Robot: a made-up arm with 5 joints.
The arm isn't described. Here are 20 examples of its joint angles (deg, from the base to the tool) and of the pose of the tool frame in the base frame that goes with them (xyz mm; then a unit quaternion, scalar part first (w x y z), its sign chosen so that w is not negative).
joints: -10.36 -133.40 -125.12 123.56 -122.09
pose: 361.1 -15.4 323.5 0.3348 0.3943 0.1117 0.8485
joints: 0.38 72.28 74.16 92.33 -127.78
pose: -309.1 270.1 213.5 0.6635 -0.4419 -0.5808 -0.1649
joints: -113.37 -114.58 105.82 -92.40 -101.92
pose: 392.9 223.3 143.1 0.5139 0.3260 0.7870 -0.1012
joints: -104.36 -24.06 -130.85 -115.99 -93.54
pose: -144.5 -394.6 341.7 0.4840 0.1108 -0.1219 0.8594
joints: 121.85 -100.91 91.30 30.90 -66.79
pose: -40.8 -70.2 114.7 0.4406 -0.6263 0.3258 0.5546
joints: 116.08 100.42 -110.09 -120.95 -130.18
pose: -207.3 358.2 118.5 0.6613 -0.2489 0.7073 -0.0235
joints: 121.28 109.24 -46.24 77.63 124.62
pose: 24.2 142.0 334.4 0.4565 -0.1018 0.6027 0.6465
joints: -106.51 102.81 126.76 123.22 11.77
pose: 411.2 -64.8 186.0 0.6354 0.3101 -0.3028 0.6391
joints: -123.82 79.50 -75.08 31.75 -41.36
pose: 52.4 -51.1 282.2 0.4483 -0.3927 0.6637 0.4521
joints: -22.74 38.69 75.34 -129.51 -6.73
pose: -495.1 542.7 207.2 0.5957 -0.6386 -0.4868 -0.0194
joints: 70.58 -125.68 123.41 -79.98 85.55
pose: -385.9 -377.6 413.0 0.7975 0.0452 0.3996 -0.4497
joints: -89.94 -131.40 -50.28 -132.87 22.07
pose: -404.4 -488.0 -139.0 0.8066 0.3227 -0.4448 -0.2179
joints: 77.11 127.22 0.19 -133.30 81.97
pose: 38.6 -48.5 775.0 0.5633 -0.5433 -0.4333 0.4469
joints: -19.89 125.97 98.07 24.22 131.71
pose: -326.6 89.7 35.0 0.5787 -0.0128 -0.6825 -0.4463
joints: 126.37 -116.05 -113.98 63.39 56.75
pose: -161.1 -45.5 -15.9 0.5009 0.4562 -0.7288 0.0995
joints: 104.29 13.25 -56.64 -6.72 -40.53
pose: -243.9 32.9 412.5 0.8639 0.2825 0.2255 0.3508
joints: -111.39 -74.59 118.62 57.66 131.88
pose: 264.2 98.2 261.2 0.7877 -0.2748 0.4077 0.3713
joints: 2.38 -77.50 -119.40 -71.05 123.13
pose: 504.9 23.9 266.2 0.3525 0.3667 -0.7274 0.4606
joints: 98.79 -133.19 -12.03 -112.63 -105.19
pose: 172.0 85.8 -331.8 0.2543 -0.5386 -0.7716 0.2232
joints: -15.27 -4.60 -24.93 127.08 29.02
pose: 78.9 250.5 -173.5 0.6454 0.6823 -0.2615 -0.2226
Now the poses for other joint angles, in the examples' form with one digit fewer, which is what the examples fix.
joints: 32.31 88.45 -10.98 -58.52 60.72
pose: 86 19 849 0.915 -0.280 0.016 0.289
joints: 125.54 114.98 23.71 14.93 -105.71
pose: 29 -91 328 0.391 -0.387 -0.774 0.312
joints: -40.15 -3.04 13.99 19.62 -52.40
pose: 99 188 216 0.802 0.553 -0.123 -0.190
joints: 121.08 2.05 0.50 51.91 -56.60
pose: -169 -145 47 0.278 0.401 0.717 0.497
